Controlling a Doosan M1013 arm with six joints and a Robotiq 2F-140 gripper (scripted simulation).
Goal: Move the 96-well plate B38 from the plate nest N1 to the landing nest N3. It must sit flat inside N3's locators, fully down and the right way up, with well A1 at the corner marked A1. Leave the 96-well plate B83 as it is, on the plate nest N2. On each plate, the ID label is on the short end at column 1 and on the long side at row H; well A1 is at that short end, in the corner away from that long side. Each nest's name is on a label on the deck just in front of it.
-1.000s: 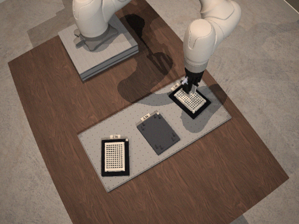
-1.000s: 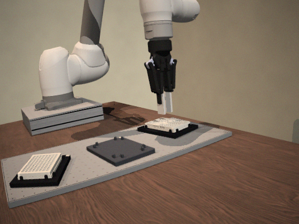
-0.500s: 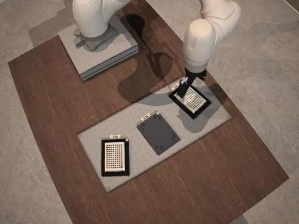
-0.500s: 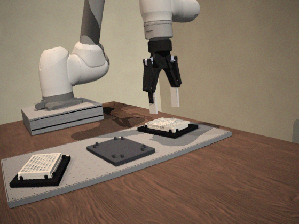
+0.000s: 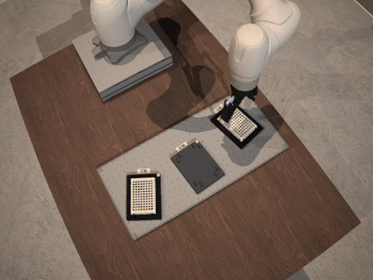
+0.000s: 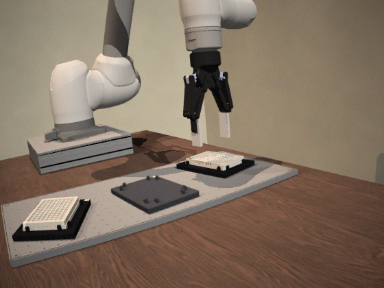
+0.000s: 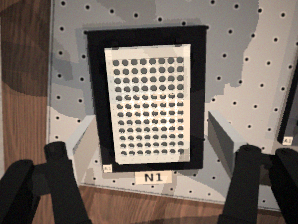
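The white 96-well plate B38 is 70 mm below my hand. Round my hand: N1 label (90 mm behind, 90 mm below); dark grey landing nest N3 (30 mm ahead, 220 mm to the right, 80 mm below); black plate nest N1 (80 mm below).
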